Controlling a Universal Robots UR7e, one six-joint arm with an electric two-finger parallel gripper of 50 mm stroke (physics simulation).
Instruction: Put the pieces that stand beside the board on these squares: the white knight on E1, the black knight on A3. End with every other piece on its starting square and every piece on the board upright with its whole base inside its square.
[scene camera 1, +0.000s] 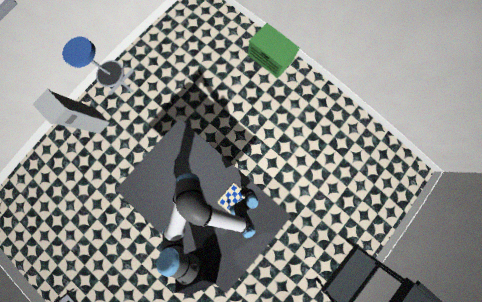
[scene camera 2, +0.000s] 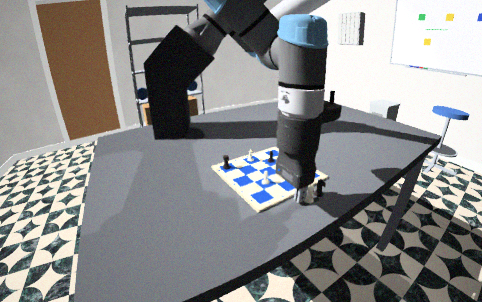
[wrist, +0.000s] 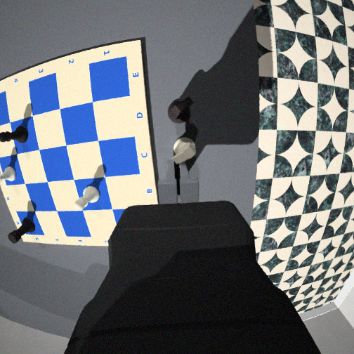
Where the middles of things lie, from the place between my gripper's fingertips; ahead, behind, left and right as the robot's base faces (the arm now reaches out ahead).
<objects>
The board (scene camera 2: 245, 177) lies 130 mm behind my hand.
</objects>
